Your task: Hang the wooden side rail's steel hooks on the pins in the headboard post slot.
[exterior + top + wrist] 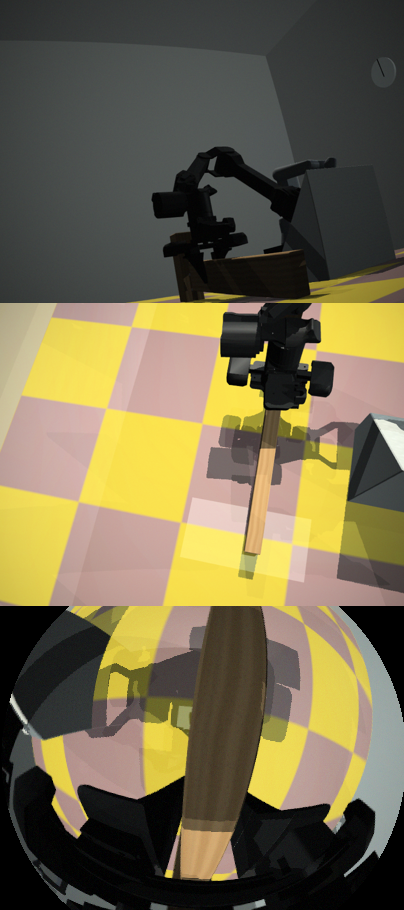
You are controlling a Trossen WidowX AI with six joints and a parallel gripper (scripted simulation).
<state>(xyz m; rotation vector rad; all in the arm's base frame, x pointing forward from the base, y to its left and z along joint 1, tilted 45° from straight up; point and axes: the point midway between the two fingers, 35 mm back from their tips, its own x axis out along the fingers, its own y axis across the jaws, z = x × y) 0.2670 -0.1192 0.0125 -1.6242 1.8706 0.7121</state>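
Now: gripper tip 140 mm to the left of the dark wooden headboard post, 40 mm below it and 10 mm past it.
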